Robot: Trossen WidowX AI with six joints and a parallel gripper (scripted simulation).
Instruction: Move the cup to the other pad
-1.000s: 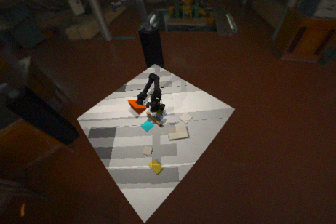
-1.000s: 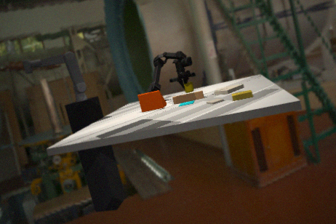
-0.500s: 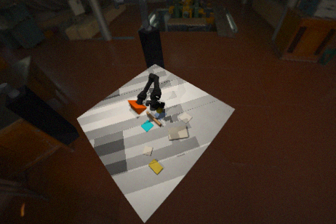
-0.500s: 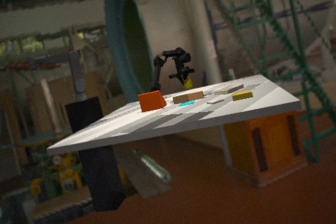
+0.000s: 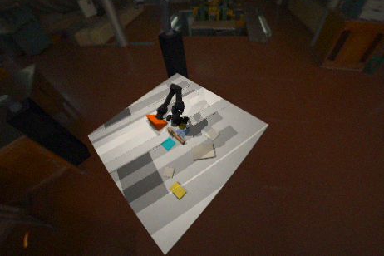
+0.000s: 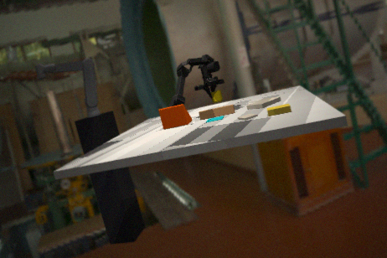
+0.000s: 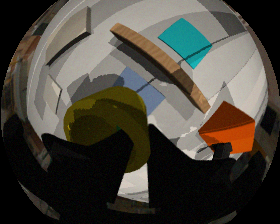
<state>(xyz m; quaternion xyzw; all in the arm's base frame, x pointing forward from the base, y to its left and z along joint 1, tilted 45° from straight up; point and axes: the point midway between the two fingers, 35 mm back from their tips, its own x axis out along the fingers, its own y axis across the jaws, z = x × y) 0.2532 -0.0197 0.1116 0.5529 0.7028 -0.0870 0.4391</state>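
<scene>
The teal pad lies 20 mm ahead of my gripper tip, 170 mm to the right of it and 120 mm below it. Round my gripper tip: wooden bar: 20 mm ahead, 70 mm to the right, 90 mm below; beige slab: 300 mm ahead, 10 mm to the right, 100 mm below; yellow cup: 20 mm ahead, 20 mm to the left.
</scene>
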